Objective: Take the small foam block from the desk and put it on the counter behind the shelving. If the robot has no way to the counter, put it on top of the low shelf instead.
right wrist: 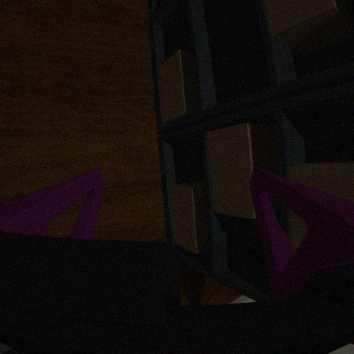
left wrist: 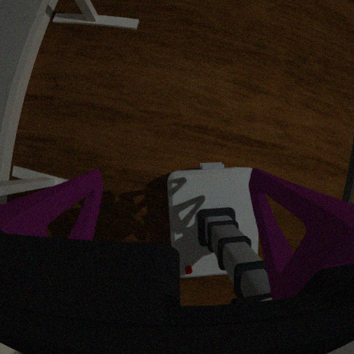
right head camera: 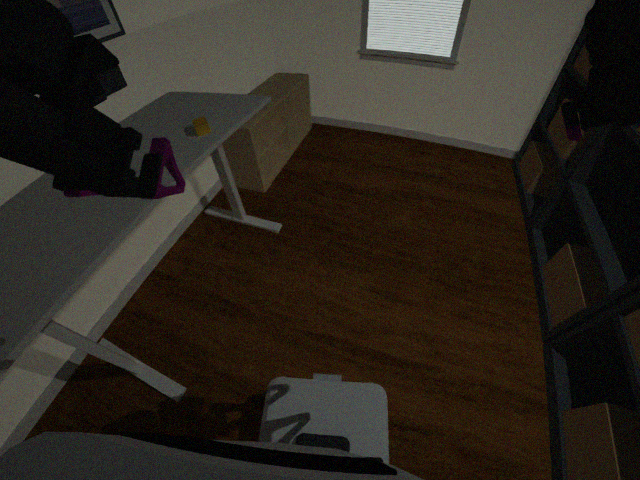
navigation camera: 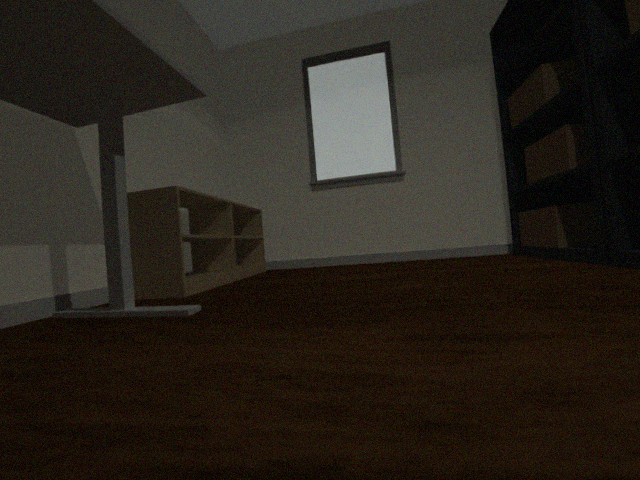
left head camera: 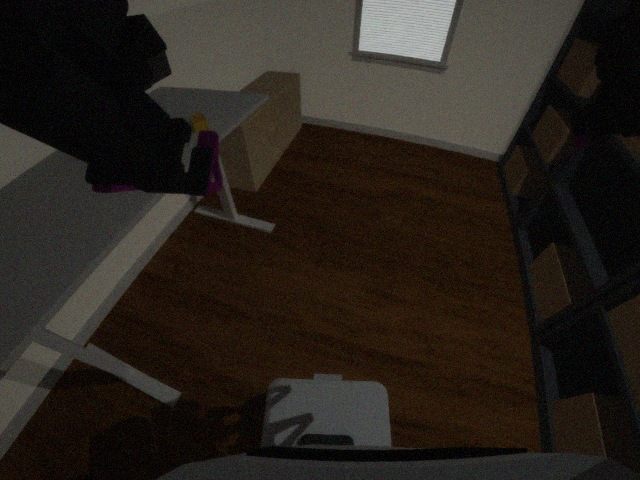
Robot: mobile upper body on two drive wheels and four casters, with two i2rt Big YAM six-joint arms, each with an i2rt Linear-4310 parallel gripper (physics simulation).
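Frame: origin at the left arm's base, x down, y right, z back, level; centimetres.
Where they show: left gripper, fingertip midpoint: [right head camera: 154, 187] [left head camera: 186, 183]; right gripper, fingertip midpoint: [right head camera: 606, 131] [left head camera: 608, 140].
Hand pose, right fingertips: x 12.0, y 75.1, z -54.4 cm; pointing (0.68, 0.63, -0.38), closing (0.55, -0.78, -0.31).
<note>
After its pixels a point has its place.
A small yellow foam block [left head camera: 199, 121] {x 41.5, y -35.6, z -112.7 cm} [right head camera: 201, 126] {x 42.0, y -35.4, z -112.2 cm} sits on the far part of the grey desk [left head camera: 62, 217] {x 46.0, y -68.3, z -59.9 cm} [right head camera: 67, 232] {x 46.0, y -64.6, z -53.7 cm} [navigation camera: 93, 62] {x 48.5, y -44.2, z -126.9 cm}. My left gripper [left head camera: 157, 190] [right head camera: 124, 195] [left wrist: 175, 176] is open and empty, above the desk's front side in the head views and nearer than the block. My right gripper [right wrist: 176, 175] is open and empty by the dark shelving [left head camera: 584, 237] {x 87.7, y 165.3, z -96.0 cm} [right head camera: 597, 237] {x 87.6, y 162.7, z -95.7 cm} [right wrist: 202, 60] at the right; it is mostly lost in the dark in the head views. The low wooden shelf [left head camera: 279, 118] {x 106.5, y -27.7, z -250.5 cm} [right head camera: 286, 124] {x 106.6, y -27.6, z -240.0 cm} [navigation camera: 155, 242] {x 109.8, y -56.8, z -185.7 cm} stands beyond the desk. The counter does not show.
Cardboard-coloured boxes [left head camera: 550, 284] {x 117.1, y 157.3, z -82.9 cm} [right head camera: 564, 286] {x 117.2, y 157.4, z -83.2 cm} [right wrist: 172, 90] [navigation camera: 550, 155] stand in the shelving. Desk feet [left head camera: 253, 222] [right head camera: 261, 223] [navigation camera: 129, 311] reach onto the wooden floor between desk and shelving. A wall with a window [left head camera: 408, 31] {x 34.8, y 87.0, z -284.2 cm} [navigation camera: 351, 116] {x -2.6, y 83.2, z -285.2 cm} closes the far end. A pale rounded base [left head camera: 356, 408] {x 115.0, y 34.5, z -20.6 cm} [right head camera: 356, 408] {x 115.1, y 35.4, z -21.2 cm} shows low in front.
</note>
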